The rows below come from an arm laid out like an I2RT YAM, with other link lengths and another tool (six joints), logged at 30 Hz.
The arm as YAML. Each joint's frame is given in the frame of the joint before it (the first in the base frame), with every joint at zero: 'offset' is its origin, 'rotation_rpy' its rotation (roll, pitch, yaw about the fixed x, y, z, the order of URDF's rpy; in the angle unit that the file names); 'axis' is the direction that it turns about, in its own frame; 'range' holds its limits. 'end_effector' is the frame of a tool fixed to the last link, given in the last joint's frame.
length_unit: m
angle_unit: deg
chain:
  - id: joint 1
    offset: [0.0, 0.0, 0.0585]
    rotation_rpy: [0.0, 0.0, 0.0]
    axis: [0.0, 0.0, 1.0]
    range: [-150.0, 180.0]
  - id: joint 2
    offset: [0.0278, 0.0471, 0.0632]
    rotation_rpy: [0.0, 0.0, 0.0]
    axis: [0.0, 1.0, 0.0]
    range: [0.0, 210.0]
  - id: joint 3
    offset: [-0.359, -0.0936, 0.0]
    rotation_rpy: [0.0, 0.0, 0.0]
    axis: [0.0, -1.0, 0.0]
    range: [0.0, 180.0]
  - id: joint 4
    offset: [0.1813, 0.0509, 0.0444]
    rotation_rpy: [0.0, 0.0, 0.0]
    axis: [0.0, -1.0, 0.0]
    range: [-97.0, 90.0]
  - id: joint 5
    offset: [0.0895, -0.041, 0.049]
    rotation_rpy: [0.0, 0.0, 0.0]
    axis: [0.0, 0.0, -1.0]
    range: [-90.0, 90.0]
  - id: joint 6
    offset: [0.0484, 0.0, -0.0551]
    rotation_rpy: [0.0, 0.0, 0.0]
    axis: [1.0, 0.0, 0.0]
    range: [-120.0, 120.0]
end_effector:
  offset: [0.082, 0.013, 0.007]
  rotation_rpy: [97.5, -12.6, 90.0]
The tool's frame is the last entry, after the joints.
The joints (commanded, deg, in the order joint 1, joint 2, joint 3, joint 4, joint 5, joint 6), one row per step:
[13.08 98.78 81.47 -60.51 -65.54 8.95]
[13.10 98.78 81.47 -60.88 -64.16 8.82]
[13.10 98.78 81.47 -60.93 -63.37 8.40]
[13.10 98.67 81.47 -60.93 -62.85 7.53]
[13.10 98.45 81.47 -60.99 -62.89 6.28]
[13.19 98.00 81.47 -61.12 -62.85 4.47]
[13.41 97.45 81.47 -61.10 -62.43 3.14]
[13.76 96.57 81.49 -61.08 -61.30 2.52]
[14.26 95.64 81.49 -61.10 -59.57 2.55]
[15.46 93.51 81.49 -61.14 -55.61 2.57]
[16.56 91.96 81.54 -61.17 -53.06 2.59]
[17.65 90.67 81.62 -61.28 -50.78 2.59]
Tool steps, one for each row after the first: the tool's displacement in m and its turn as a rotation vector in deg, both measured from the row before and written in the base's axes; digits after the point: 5 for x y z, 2 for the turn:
[-0.00006 -0.00101 -0.00308 -1.38 -0.06 -0.21]
[0.00027 -0.00057 -0.00164 -0.72 -0.50 0.02]
[-0.00028 -0.00045 -0.00048 -0.37 -1.00 0.28]
[-0.00125 -0.00017 0.00120 0.21 -1.26 0.57]
[-0.00257 -0.00003 0.00210 0.23 -1.93 0.89]
[-0.00258 0.00027 0.00180 -0.13 -1.83 0.72]
[-0.00342 0.00003 0.00187 -0.79 -1.70 0.37]
[-0.00350 0.00007 0.00073 -1.41 -1.26 0.06]
[-0.00788 -0.00015 0.00176 -3.15 -2.98 0.11]
[-0.00628 0.00074 0.00219 -1.90 -2.16 0.32]
[-0.00555 0.00085 0.00166 -1.69 -1.84 0.35]

